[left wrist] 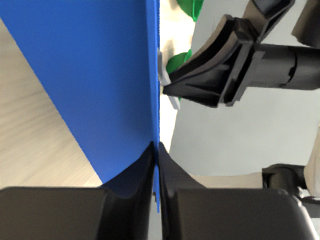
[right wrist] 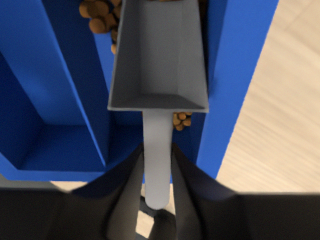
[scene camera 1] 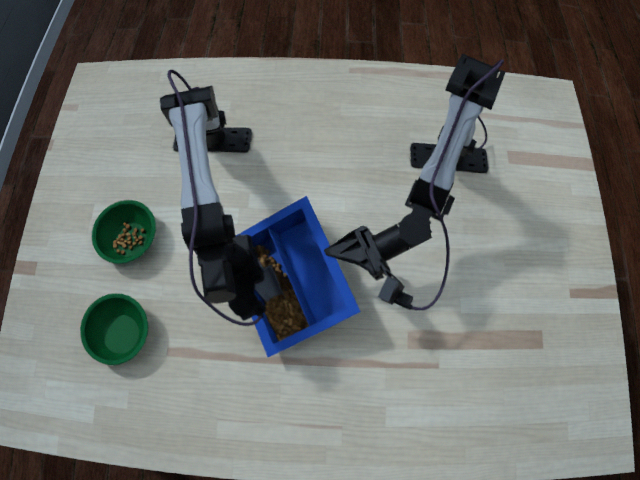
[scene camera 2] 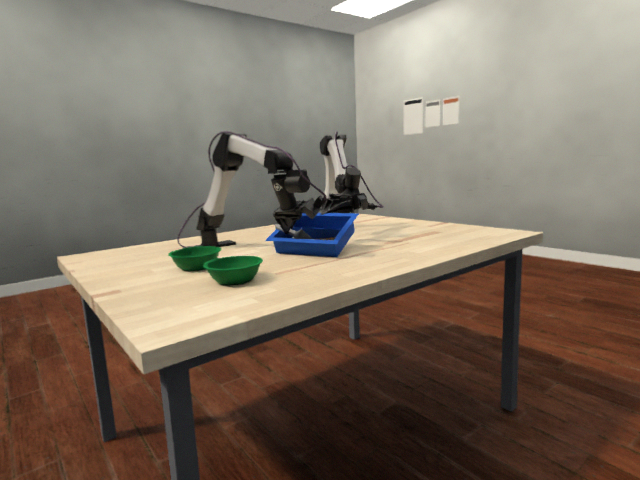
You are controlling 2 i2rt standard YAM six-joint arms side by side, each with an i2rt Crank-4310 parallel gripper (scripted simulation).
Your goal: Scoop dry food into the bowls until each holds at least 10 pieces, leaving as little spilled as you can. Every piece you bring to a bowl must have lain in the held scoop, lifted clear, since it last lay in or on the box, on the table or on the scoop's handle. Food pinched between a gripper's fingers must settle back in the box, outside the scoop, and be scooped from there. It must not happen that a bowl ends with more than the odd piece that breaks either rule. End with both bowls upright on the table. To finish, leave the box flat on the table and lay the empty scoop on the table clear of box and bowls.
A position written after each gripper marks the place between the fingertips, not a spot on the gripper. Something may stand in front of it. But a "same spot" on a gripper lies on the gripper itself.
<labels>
right gripper: left wrist; right wrist 158, 145; scene camera 1; scene camera 2 288, 232
blue box: left wrist; right wrist 52, 141; scene camera 1 319, 297; scene camera 2
same spot on right gripper: (scene camera 1: 243, 260) = (left wrist: 264, 63)
same spot on blue box: (left wrist: 100, 71) = (scene camera 2: 338, 223)
</labels>
